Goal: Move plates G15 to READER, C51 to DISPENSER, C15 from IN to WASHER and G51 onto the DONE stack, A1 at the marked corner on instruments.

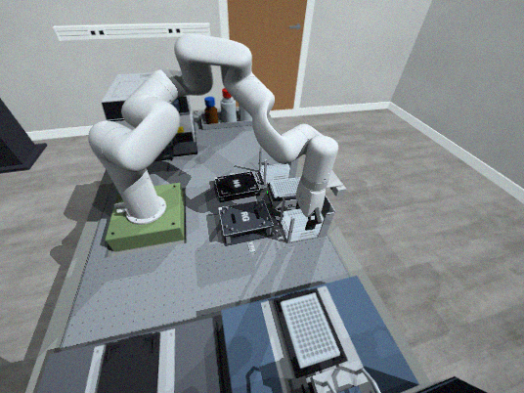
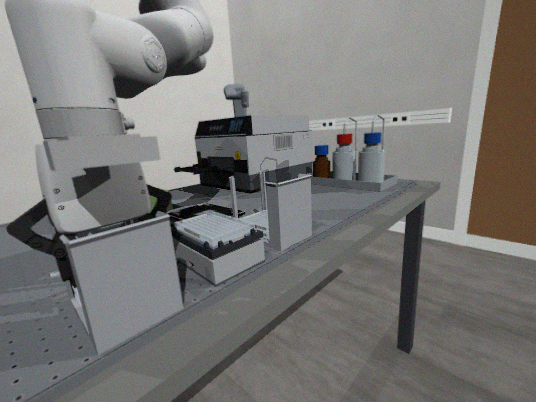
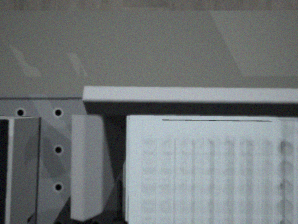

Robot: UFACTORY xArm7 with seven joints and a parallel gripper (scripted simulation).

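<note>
My gripper is now 90 mm past the DONE label and 60 mm above it. Also, from my hand: black RG nest: 190 mm behind, 50 mm to the left, 10 mm below; black N6 nest: 250 mm to the left, 190 mm behind, 40 mm below.
</note>
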